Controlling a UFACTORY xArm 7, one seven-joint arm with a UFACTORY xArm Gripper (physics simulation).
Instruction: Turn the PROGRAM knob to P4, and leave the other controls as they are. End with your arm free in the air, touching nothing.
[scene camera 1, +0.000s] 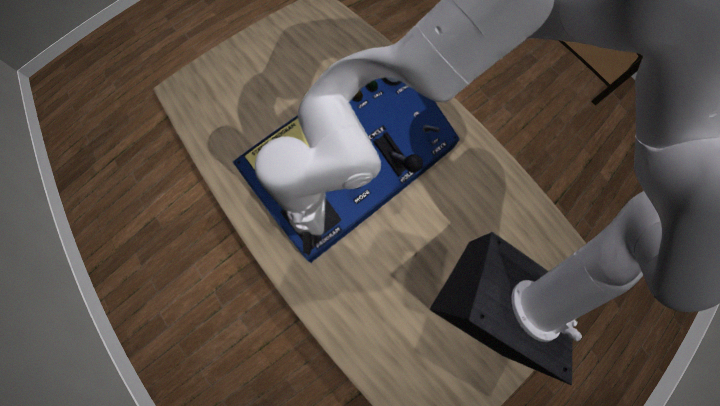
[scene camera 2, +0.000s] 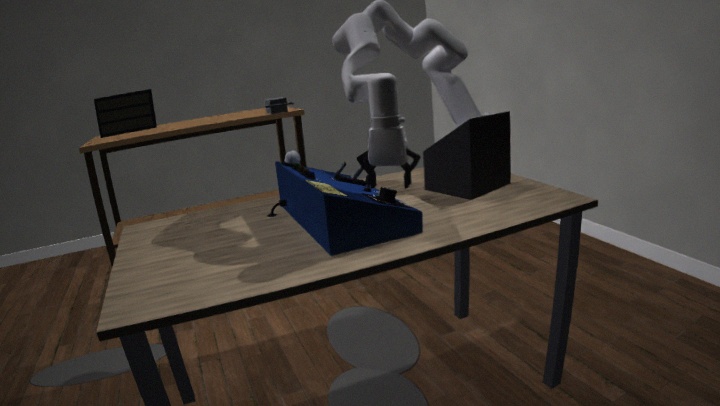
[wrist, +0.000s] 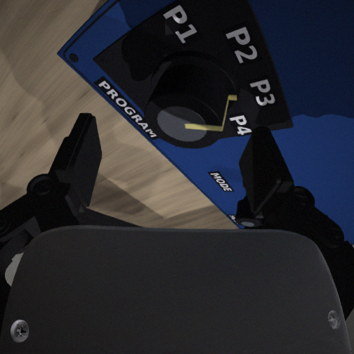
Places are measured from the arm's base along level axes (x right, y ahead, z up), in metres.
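Pixels of known places: gripper, fingertip midpoint: (scene camera 2: 390, 186); arm's base at its link origin: (scene camera 1: 535, 310) (scene camera 2: 472, 128).
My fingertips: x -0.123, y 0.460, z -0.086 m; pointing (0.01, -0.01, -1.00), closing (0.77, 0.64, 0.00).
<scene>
Ahead of a thing's pixels: the offset from my fingertips to its top centre. Level surfaces: height alone.
The PROGRAM knob {dx -0.001, dy +0.011, dz +0.004 m} (scene camera 2: 387, 194) (wrist: 187, 107) is a black round knob with a grey top on a black plate at one end of the blue console (scene camera 1: 347, 206) (scene camera 2: 373, 224) (wrist: 320, 165). In the wrist view its yellow pointer line ends towards P3, above the P4 label. In scene camera 1 the arm hides the knob. My gripper (scene camera 2: 389, 185) (wrist: 174, 138) is open and empty, low beside the console's PROGRAM end. In the wrist view the knob shows between and beyond the fingertips, and the right finger covers console area beside P4. Contact cannot be told.
The MODE switch (wrist: 247, 222) is partly behind the right finger. The CYCLE/HOLD lever {dx +0.226, dy -0.085, dz +0.044 m} (scene camera 1: 412, 162) and CHECK toggle {dx +0.352, dy -0.060, dz +0.005 m} (scene camera 1: 431, 129) are farther along the console. A yellow card {dx +0.061, dy +0.163, dz +0.035 m} (scene camera 2: 326, 188) is on its face. The black arm pedestal (scene camera 1: 463, 282) (scene camera 2: 489, 156) stands on the table {dz -0.121 m} (scene camera 1: 322, 312) (scene camera 2: 166, 297).
</scene>
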